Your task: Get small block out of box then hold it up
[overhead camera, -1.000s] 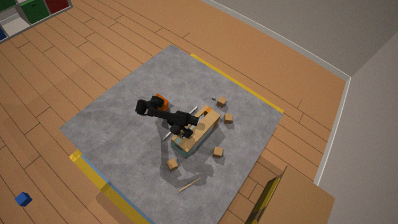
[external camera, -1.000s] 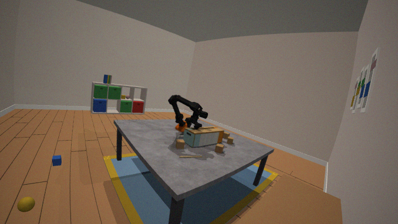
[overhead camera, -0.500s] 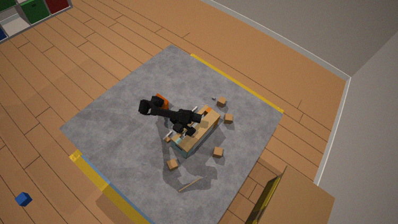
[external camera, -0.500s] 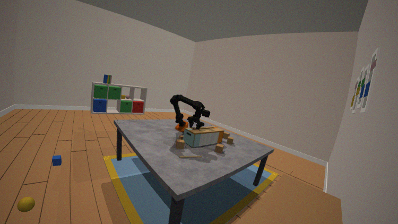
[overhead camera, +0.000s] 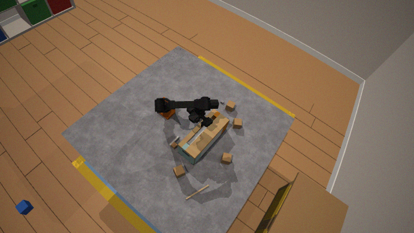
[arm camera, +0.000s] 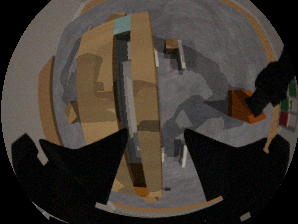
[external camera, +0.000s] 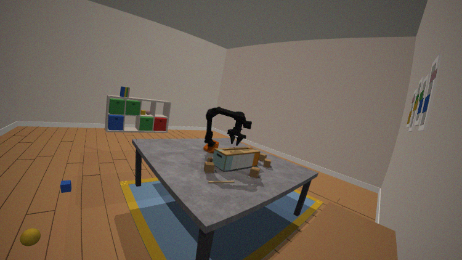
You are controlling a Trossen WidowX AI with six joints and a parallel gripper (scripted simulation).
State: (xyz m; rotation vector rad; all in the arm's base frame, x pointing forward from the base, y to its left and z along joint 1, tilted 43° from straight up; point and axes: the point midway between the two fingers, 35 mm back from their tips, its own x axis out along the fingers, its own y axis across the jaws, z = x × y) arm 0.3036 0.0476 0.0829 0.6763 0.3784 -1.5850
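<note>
Now: gripper tip 7 cm past the tan block, 17 cm to the left of it and 14 cm above it. From my gripper tip the other things lie so: thin wooden stick: 24 cm ahead, 34 cm to the right, 15 cm below; tiny grey piece: 1 cm ahead, 37 cm to the left, 14 cm below; long box: 3 cm ahead, 1 cm to the right, 9 cm below.
</note>
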